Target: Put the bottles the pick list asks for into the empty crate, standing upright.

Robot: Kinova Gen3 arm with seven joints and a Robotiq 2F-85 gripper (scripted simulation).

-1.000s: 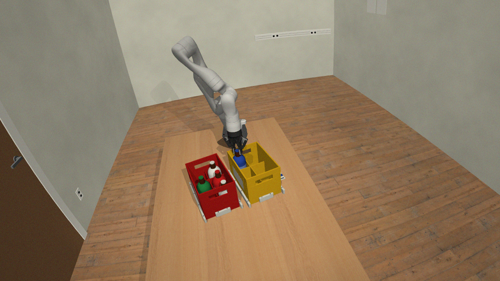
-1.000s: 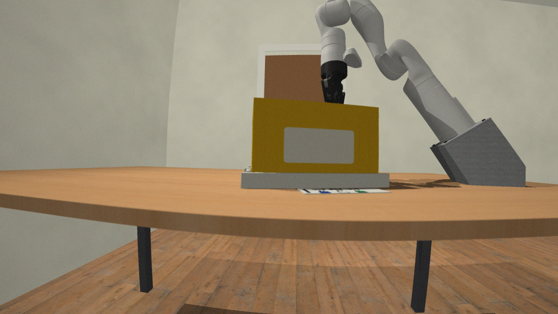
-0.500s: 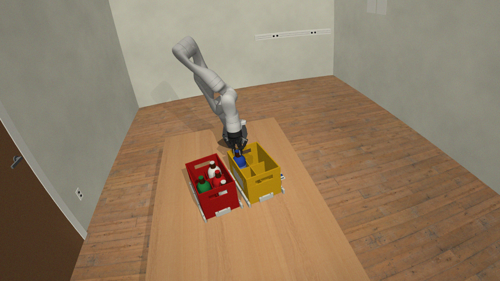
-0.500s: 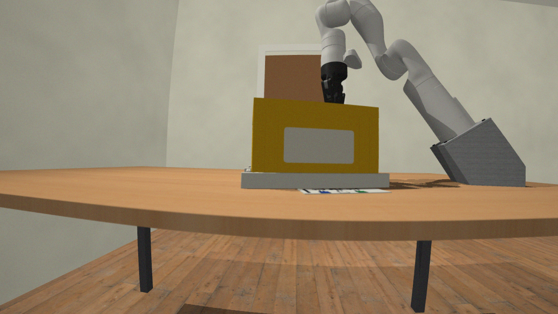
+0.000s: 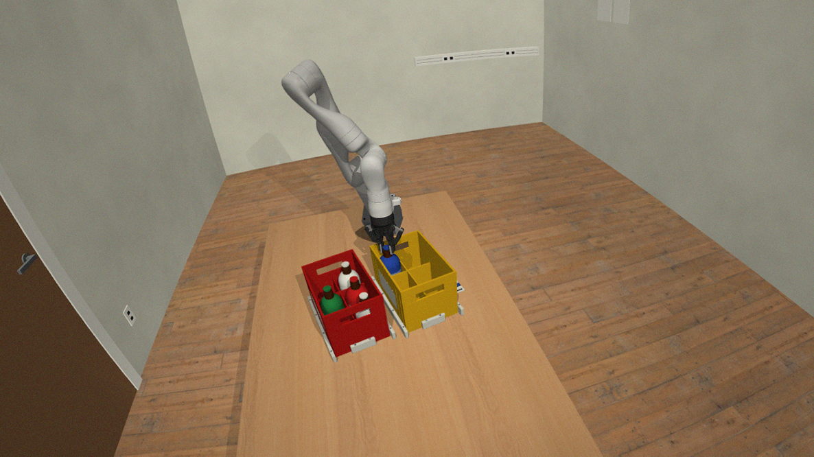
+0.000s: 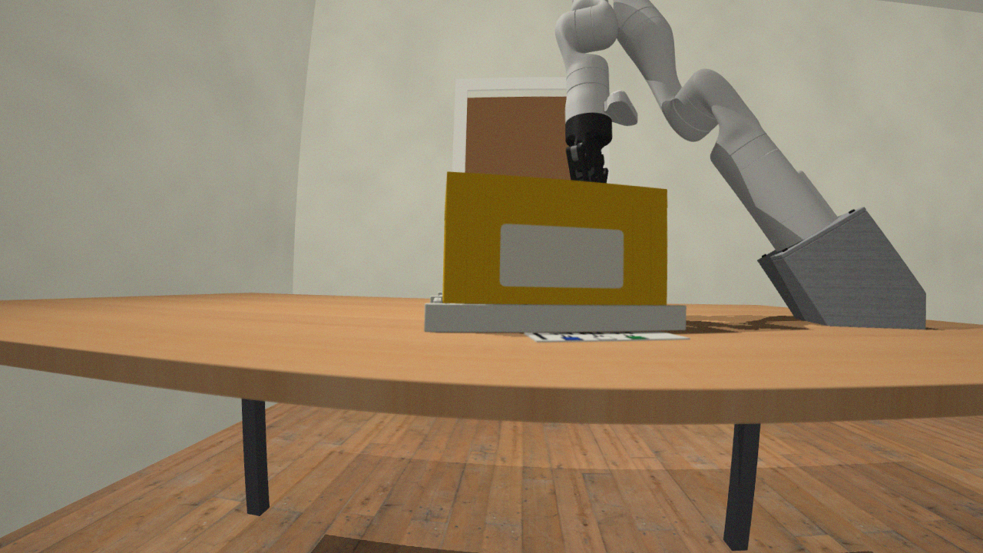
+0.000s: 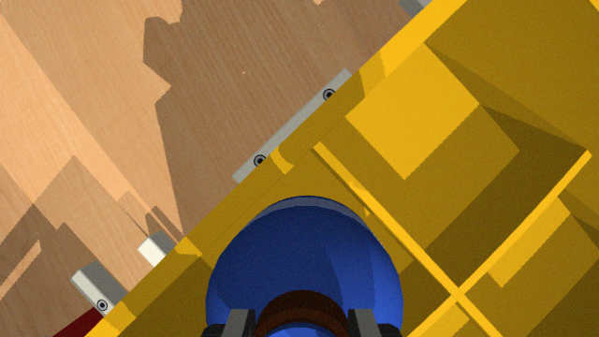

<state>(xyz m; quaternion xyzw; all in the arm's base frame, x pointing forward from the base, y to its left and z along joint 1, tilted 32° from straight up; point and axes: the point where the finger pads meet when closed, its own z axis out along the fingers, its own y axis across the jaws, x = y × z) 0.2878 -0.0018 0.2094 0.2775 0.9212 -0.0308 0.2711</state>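
Right now the blue bottle is 7 cm below my hand. Also, from my hand: yellow crate: 9 cm ahead, 6 cm to the left, 9 cm below; red bottle: 10 cm ahead, 14 cm to the right, 9 cm below; red crate: 10 cm ahead, 18 cm to the right, 9 cm below.
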